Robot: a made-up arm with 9 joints. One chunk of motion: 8 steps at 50 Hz.
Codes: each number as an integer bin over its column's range. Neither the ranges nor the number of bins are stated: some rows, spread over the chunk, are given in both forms.
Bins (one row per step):
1: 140 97 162 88 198 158
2: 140 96 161 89 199 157
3: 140 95 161 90 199 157
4: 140 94 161 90 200 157
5: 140 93 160 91 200 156
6: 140 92 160 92 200 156
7: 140 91 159 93 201 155
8: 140 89 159 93 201 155
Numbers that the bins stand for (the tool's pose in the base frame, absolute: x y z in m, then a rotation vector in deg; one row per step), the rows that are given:
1: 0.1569 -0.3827 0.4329 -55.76 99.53 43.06
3: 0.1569 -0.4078 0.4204 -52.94 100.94 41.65
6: 0.1569 -0.4455 0.4078 -50.12 102.35 40.24
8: 0.1569 -0.4831 0.3953 -48.71 103.76 38.82
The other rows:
2: 0.1569 -0.3953 0.4204 -54.35 100.94 41.65
4: 0.1569 -0.4204 0.4204 -52.94 102.35 41.65
5: 0.1569 -0.4329 0.4078 -51.53 102.35 40.24
7: 0.1569 -0.4580 0.3953 -48.71 103.76 38.82

